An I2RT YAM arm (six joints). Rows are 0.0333 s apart.
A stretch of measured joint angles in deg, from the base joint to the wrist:
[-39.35, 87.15, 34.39, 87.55, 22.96, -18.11]
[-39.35, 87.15, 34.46, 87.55, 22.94, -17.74]
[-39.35, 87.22, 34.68, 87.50, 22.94, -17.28]
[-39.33, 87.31, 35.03, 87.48, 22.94, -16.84]
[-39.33, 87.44, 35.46, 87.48, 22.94, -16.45]
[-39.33, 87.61, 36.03, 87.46, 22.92, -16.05]
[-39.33, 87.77, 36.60, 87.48, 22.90, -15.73]
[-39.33, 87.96, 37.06, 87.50, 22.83, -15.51]
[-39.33, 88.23, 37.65, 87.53, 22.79, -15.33]
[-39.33, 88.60, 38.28, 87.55, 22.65, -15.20]
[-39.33, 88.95, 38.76, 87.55, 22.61, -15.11]
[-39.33, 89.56, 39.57, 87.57, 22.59, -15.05]
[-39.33, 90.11, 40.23, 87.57, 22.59, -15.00]
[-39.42, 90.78, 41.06, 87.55, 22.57, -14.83]
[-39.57, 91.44, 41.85, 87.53, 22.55, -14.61]
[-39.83, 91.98, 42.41, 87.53, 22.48, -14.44]
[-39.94, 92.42, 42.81, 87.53, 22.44, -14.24]
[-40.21, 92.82, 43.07, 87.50, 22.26, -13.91]
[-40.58, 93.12, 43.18, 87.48, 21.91, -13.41]
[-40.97, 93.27, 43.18, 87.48, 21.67, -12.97]
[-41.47, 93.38, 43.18, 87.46, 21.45, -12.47]
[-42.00, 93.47, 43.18, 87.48, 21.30, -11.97]
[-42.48, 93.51, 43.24, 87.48, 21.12, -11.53]
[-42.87, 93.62, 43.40, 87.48, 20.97, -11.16]
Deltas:
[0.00, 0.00, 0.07, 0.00, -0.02, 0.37]
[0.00, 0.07, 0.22, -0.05, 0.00, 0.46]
[0.02, 0.09, 0.35, -0.02, 0.00, 0.44]
[0.00, 0.13, 0.43, 0.00, 0.00, 0.39]
[0.00, 0.17, 0.57, -0.02, -0.02, 0.40]
[0.00, 0.16, 0.57, 0.02, -0.02, 0.32]
[0.00, 0.19, 0.46, 0.02, -0.07, 0.22]
[0.00, 0.27, 0.59, 0.03, -0.04, 0.18]
[0.00, 0.37, 0.63, 0.02, -0.14, 0.13]
[0.00, 0.35, 0.48, 0.00, -0.04, 0.09]
[0.00, 0.61, 0.81, 0.02, -0.02, 0.06]
[0.00, 0.55, 0.66, 0.00, 0.00, 0.05]
[-0.09, 0.67, 0.83, -0.02, -0.02, 0.17]
[-0.15, 0.66, 0.79, -0.02, -0.02, 0.22]
[-0.26, 0.54, 0.56, 0.00, -0.07, 0.17]
[-0.11, 0.44, 0.40, 0.00, -0.04, 0.20]
[-0.27, 0.40, 0.26, -0.03, -0.18, 0.33]
[-0.37, 0.30, 0.11, -0.02, -0.35, 0.50]
[-0.39, 0.15, 0.00, 0.00, -0.24, 0.44]
[-0.50, 0.11, 0.00, -0.02, -0.22, 0.50]
[-0.53, 0.09, 0.00, 0.02, -0.15, 0.50]
[-0.48, 0.04, 0.06, 0.00, -0.18, 0.44]
[-0.39, 0.11, 0.16, 0.00, -0.15, 0.37]

